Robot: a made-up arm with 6 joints. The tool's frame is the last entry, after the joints. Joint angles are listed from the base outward.
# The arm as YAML. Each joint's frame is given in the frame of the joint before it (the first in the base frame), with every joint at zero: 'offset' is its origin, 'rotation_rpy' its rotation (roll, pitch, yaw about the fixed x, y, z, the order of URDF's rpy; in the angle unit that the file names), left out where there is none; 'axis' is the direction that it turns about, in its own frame. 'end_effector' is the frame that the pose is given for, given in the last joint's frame.
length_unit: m
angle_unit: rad
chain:
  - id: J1
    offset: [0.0, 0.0, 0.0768]
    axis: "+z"
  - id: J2
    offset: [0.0, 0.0, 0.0]
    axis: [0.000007, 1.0, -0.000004]
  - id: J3
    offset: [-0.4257, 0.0, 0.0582]
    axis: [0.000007, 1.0, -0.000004]
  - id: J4
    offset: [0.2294, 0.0, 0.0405]
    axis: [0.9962, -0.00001, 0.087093]
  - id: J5
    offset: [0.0, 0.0, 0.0]
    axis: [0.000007, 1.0, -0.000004]
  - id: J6
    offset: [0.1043, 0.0, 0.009]
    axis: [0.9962, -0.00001, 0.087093]
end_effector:
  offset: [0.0, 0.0, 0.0]
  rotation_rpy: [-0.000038, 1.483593, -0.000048]
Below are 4 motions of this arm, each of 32 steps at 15 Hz.
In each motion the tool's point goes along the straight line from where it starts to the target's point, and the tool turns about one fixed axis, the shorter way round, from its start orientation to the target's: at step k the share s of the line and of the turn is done. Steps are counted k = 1, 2, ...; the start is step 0. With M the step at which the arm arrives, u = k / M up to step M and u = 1 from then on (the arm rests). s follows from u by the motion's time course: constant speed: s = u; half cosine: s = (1 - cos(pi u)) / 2; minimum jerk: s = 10 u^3 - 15 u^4 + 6 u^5.
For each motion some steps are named. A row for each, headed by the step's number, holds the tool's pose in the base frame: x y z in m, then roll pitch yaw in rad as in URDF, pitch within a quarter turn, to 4 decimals.
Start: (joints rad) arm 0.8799 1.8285 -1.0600 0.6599 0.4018 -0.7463
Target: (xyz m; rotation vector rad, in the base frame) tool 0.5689 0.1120 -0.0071 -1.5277 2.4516 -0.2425
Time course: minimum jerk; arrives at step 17
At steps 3, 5, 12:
3: 0.2568 0.3245 0.2465 3.0016 0.5724 -2.1045
5: 0.2939 0.2993 0.2163 3.0581 0.5207 -2.0810
12: 0.5183 0.1465 0.0340 -2.9309 0.1923 -2.0124

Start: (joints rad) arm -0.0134 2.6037 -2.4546 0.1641 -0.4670 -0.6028
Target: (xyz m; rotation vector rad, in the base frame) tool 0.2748 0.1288 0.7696 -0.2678 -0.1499 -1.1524
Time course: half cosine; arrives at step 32
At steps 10, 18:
10: 0.6244 0.0151 0.3977 -0.6072 0.7118 -0.9178
18: 0.4557 0.0700 0.5772 -0.3951 0.2321 -0.9732

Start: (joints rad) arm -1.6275 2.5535 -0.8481 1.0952 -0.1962 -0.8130
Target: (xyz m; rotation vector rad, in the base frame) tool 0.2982 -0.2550 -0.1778 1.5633 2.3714 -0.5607
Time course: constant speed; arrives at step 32
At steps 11, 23, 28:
11: 0.0758 -0.3492 -0.1079 -3.0009 0.2042 1.5013
23: 0.2029 -0.2954 -0.1478 -2.9824 0.3300 1.7905
28: 0.2558 -0.2729 -0.1645 -2.9631 0.3799 1.9156

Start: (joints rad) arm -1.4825 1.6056 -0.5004 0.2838 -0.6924 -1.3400
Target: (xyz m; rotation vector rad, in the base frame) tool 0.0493 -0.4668 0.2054 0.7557 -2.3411 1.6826
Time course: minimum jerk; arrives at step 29
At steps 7, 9, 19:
7: 0.0125 -0.3244 0.2715 -1.9183 0.2904 2.9613
9: 0.0158 -0.3373 0.2655 -1.9072 0.2255 3.0093
19: 0.0401 -0.4311 0.2220 -1.9194 -0.2479 -2.9415

